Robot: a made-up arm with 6 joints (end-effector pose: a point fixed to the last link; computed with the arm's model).
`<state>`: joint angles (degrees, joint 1 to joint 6).
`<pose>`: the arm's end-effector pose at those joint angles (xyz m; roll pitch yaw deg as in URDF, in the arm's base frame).
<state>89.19 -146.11 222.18 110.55 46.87 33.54</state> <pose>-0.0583 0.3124 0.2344 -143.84 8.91 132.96</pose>
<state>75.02 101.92 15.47 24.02 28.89 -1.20</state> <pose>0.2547 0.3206 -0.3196 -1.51 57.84 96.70</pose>
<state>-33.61 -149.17 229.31 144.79 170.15 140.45</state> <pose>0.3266 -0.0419 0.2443 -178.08 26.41 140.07</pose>
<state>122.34 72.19 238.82 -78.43 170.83 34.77</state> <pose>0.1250 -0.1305 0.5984 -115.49 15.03 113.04</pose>
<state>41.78 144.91 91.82 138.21 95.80 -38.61</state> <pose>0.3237 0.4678 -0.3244 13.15 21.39 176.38</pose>
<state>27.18 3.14 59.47 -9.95 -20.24 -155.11</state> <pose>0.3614 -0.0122 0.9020 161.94 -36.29 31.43</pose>
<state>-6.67 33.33 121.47 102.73 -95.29 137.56</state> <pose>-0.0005 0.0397 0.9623 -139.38 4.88 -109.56</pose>
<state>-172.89 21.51 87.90 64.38 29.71 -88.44</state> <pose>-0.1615 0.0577 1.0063 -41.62 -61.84 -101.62</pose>
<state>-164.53 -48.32 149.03 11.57 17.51 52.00</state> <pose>0.5996 0.3475 0.2314 114.58 34.45 11.27</pose>
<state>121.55 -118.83 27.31 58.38 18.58 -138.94</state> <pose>0.4672 -0.5820 0.2443 -91.21 -22.92 -75.58</pose>
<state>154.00 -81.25 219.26 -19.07 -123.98 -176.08</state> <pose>0.1401 0.1195 -0.1862 -13.50 -4.80 -41.78</pose>
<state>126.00 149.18 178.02 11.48 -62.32 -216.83</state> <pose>-0.1875 0.5559 0.2598 -155.09 32.42 113.95</pose>
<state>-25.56 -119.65 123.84 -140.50 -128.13 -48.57</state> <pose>-0.4502 0.3681 -0.3024 -114.22 -16.36 5.87</pose>
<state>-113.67 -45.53 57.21 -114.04 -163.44 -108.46</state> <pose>0.1264 0.1072 0.9431 62.08 73.85 -44.33</pose>
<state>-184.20 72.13 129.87 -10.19 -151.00 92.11</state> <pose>-0.5420 0.2161 0.7164 25.56 83.88 -57.76</pose>
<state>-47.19 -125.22 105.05 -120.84 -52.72 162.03</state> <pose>-0.3829 0.5481 -0.2155 70.98 46.60 48.95</pose>
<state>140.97 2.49 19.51 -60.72 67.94 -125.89</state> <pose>-0.3582 0.4028 0.5027 -137.57 -32.91 66.62</pose>
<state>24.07 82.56 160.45 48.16 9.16 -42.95</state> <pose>0.2768 -0.0068 0.7773 -53.44 -80.95 73.02</pose>
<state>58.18 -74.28 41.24 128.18 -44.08 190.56</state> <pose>-0.4145 -0.4586 0.6909 -168.10 -27.58 -83.73</pose>
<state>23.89 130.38 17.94 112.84 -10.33 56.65</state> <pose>0.1317 0.1342 -0.4732 36.60 69.37 -128.14</pose>
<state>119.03 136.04 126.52 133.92 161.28 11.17</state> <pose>-0.4498 0.5551 0.0729 -56.55 3.61 -74.36</pose>
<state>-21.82 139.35 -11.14 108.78 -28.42 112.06</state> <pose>-0.1337 0.1155 -0.3742 -22.89 34.51 -168.67</pose>
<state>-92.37 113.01 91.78 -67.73 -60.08 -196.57</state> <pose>-0.0949 -0.6553 -0.2141 -64.36 29.13 -25.70</pose>
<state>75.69 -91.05 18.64 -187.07 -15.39 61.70</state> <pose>-0.2869 -0.4078 0.6829 -57.56 -54.99 -101.05</pose>
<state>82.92 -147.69 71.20 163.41 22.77 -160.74</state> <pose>-0.2318 -0.4779 -0.3579 174.17 16.87 -103.71</pose>
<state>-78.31 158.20 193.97 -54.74 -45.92 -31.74</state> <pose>0.0188 -0.5997 0.1416 73.36 -4.02 -42.29</pose>
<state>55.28 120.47 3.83 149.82 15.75 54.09</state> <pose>-0.0712 0.1683 -0.3963 -33.98 49.03 -136.73</pose>
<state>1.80 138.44 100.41 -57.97 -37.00 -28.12</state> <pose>0.4848 -0.0795 -0.4047 121.30 48.02 51.52</pose>
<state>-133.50 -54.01 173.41 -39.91 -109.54 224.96</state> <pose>0.3447 0.5623 0.1043 -5.12 -47.34 -16.66</pose>
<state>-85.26 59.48 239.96 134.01 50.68 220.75</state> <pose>0.1026 0.2645 0.2371 -162.60 -32.15 53.65</pose>
